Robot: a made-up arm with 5 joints. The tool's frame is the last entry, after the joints. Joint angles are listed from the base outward. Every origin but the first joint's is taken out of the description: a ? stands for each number. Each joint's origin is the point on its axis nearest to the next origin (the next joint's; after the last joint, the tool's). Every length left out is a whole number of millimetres.
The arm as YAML. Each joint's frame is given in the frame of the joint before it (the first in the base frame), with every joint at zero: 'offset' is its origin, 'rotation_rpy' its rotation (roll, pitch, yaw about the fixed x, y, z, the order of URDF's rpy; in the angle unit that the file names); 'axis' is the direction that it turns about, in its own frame. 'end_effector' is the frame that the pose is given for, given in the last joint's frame.
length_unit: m
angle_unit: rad
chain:
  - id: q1
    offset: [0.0, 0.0, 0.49]
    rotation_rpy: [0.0, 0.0, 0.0]
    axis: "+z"
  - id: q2
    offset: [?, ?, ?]
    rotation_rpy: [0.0, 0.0, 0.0]
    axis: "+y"
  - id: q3
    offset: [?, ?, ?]
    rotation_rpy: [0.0, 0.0, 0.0]
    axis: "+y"
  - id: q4
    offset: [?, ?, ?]
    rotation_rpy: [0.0, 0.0, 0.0]
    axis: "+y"
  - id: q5
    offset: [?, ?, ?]
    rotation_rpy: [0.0, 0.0, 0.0]
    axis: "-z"
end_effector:
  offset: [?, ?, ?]
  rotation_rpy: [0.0, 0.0, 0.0]
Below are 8 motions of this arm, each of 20 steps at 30 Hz.
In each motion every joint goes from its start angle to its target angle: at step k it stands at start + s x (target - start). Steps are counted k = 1, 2, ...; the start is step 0. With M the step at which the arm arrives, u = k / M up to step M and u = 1 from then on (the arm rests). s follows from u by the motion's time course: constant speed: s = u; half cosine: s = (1 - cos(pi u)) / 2; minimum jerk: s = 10 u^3 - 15 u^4 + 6 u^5.
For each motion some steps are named. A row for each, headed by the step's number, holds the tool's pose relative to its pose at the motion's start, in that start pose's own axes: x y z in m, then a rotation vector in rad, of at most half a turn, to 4 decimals.
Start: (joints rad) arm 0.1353 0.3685 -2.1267 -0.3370 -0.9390
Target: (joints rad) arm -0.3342 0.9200 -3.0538 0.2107 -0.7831
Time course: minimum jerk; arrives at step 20
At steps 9, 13, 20:
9: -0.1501 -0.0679 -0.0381 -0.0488 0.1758 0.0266
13: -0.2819 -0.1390 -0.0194 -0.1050 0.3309 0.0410
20: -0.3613 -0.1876 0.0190 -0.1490 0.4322 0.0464

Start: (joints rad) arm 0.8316 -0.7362 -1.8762 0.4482 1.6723
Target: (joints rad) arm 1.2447 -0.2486 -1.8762 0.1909 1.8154
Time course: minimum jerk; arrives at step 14
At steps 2, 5, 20:
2: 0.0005 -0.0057 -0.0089 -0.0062 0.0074 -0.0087
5: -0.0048 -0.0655 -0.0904 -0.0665 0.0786 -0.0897
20: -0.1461 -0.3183 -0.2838 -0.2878 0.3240 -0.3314

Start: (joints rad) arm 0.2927 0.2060 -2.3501 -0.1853 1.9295
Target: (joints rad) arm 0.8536 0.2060 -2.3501 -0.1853 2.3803
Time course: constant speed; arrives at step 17
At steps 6, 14, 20:
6: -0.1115 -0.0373 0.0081 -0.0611 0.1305 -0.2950
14: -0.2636 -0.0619 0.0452 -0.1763 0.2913 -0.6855
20: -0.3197 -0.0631 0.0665 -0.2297 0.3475 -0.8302

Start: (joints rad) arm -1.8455 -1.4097 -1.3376 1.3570 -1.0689
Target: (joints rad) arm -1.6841 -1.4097 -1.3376 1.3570 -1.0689
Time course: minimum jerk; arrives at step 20
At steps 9, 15, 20:
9: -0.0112 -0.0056 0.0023 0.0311 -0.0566 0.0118
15: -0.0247 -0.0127 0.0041 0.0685 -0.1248 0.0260
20: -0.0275 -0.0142 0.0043 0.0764 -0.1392 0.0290

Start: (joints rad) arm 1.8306 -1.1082 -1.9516 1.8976 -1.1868
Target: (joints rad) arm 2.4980 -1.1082 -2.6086 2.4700 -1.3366
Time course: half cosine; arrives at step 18
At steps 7, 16, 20:
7: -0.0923 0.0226 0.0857 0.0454 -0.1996 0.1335
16: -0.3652 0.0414 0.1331 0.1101 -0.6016 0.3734
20: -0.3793 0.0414 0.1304 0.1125 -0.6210 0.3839

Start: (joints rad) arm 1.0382 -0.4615 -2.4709 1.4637 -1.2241
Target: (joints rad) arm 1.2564 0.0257 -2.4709 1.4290 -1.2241
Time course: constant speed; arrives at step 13
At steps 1, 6, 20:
1: 0.0020 -0.0010 -0.0365 0.0384 -0.0038 0.0020
6: 0.0222 0.0201 -0.2171 0.2298 -0.0220 0.0207
20: 0.0748 0.1201 -0.4509 0.4947 -0.0428 0.0710

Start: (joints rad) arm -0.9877 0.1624 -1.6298 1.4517 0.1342
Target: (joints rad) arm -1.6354 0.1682 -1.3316 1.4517 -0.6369
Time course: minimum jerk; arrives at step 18
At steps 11, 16, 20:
11: -0.0530 -0.3268 -0.1164 0.0689 0.2004 0.0856
16: -0.1209 -0.4412 -0.1598 0.1520 0.2560 0.1197
20: -0.1241 -0.4454 -0.1615 0.1558 0.2577 0.1211

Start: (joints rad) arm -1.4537 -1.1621 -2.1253 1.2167 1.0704
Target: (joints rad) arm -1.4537 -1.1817 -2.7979 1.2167 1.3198
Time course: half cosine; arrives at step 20
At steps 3, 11, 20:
3: 0.0035 0.0060 0.0216 0.0332 -0.0179 -0.0136
11: 0.0174 0.0265 0.2376 0.3644 -0.1664 -0.1423
20: 0.0015 -0.0059 0.4091 0.6455 -0.2546 -0.2393

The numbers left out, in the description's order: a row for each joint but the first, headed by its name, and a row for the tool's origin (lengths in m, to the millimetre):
q2: 0.01 0.02 0.0
q3: 0.12 0.0 0.46
q4: 0.08 0.0 -0.46
q5: 0.08 0.0 -0.12
tool: 0.02 0.01 0.0

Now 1 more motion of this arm.
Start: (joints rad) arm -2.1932 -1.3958 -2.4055 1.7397 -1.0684
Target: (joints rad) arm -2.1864 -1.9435 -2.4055 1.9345 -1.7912
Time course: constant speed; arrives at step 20
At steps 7, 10, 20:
7: -0.0459 0.0785 0.1581 -0.1144 -0.0474 0.2514
10: -0.0701 0.1195 0.2196 -0.1674 -0.0588 0.3586
20: -0.1678 0.2824 0.3917 -0.3562 -0.0561 0.7109

